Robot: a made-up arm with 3 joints. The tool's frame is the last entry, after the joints.
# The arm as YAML. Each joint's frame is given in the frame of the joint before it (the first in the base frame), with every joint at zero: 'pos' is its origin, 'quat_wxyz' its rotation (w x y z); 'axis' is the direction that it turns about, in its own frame. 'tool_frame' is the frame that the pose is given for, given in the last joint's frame.
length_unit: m
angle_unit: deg
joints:
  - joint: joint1
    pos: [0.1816, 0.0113, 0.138]
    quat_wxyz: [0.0, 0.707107, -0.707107, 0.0]
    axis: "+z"
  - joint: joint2
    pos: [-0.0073, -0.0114, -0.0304]
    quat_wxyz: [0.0, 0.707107, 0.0, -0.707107]
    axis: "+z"
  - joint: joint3
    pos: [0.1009, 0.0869, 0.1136]
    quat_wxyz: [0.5, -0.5, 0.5, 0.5]
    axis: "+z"
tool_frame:
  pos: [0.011, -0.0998, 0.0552]
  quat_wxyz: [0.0, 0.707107, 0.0, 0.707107]
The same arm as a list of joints. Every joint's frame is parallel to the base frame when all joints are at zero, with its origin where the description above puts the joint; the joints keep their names.
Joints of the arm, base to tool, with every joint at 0 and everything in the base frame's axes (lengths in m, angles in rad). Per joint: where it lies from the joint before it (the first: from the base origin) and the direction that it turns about. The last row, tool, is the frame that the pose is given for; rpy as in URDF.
joint1: xyz 0.1816 0.0113 0.1380 axis 0 0 -1
joint2: xyz 0.0114 0.0073 0.0304 axis 0 1 0
joint3: xyz 0.0869 0.1136 0.1009 axis 1 0 0
tool: xyz 0.0552 -0.0110 0.0998 rpy 1.5708 0.0000 0.0000

